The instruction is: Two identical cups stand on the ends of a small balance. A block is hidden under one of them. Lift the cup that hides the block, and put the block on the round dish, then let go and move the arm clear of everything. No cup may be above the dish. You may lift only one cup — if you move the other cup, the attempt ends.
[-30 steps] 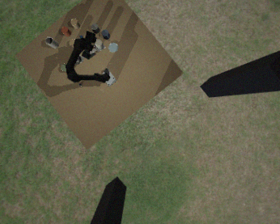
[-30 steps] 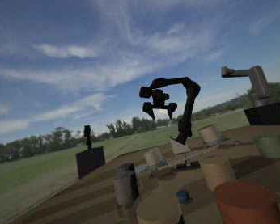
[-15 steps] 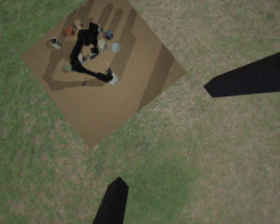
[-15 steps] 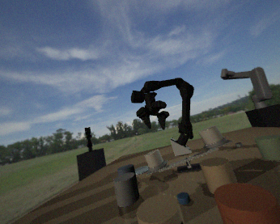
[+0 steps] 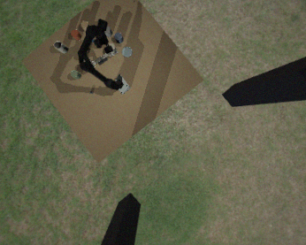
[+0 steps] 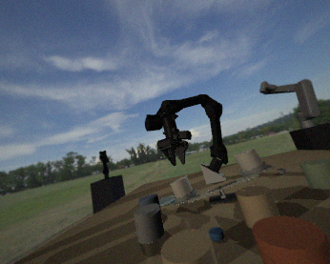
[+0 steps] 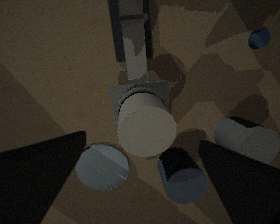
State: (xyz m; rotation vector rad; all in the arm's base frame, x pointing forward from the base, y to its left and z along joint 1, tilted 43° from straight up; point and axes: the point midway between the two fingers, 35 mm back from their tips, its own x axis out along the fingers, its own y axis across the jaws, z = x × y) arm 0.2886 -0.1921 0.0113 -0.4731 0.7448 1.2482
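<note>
The grey block is 10 mm ahead of my gripper tip, 10 mm to the right of it and 100 mm below it. Also, from my gripper tip: grey cylinder (190 mm ahead, 100 mm to the right, 110 mm below); then small blue disc (230 mm ahead, 70 mm to the left, 140 mm below); then round pale blue dish (80 mm behind, 110 mm to the right, 140 mm below).
</note>
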